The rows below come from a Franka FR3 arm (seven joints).
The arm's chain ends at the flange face. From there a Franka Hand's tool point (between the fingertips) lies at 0.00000 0.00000 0.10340 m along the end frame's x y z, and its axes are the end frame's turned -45 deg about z.
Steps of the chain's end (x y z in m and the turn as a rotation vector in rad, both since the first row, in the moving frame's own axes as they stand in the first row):
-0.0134, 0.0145, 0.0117, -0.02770, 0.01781, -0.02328
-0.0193, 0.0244, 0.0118, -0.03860, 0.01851, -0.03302
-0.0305, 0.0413, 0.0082, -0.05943, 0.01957, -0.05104
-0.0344, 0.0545, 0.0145, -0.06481, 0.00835, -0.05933
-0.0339, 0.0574, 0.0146, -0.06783, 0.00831, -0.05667
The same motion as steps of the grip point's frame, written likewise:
-0.0204, 0.0041, 0.0116, -0.03218, -0.00699, -0.02328
-0.0323, 0.0078, 0.0117, -0.04038, -0.01421, -0.03302
-0.0535, 0.0135, 0.0080, -0.05586, -0.02819, -0.05104
-0.0668, 0.0197, 0.0143, -0.05173, -0.03992, -0.05933
-0.0687, 0.0223, 0.0144, -0.05384, -0.04209, -0.05667

